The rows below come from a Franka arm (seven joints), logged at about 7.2 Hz.
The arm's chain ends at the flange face. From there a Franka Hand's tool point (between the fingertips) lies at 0.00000 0.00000 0.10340 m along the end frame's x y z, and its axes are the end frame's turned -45 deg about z.
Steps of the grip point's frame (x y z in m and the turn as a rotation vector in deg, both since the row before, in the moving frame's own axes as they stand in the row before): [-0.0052 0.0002 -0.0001 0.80 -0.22 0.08]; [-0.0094 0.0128 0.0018 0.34 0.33 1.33]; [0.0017 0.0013 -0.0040 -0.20 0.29 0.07]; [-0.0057 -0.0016 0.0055 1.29 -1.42 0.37]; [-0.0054 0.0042 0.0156 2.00 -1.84 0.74]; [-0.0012 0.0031 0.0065 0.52 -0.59 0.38]
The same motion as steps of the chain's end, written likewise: [-0.0022 0.0046 -0.0001 0.41 -0.72 0.08]; [0.0024 0.0166 0.0018 0.47 -0.01 1.33]; [0.0015 -0.0002 -0.0040 0.06 0.35 0.07]; [-0.0017 0.0027 0.0056 -0.09 -1.92 0.37]; [0.0040 0.0070 0.0157 0.11 -2.72 0.74]; [0.0028 0.0030 0.0065 -0.05 -0.78 0.38]
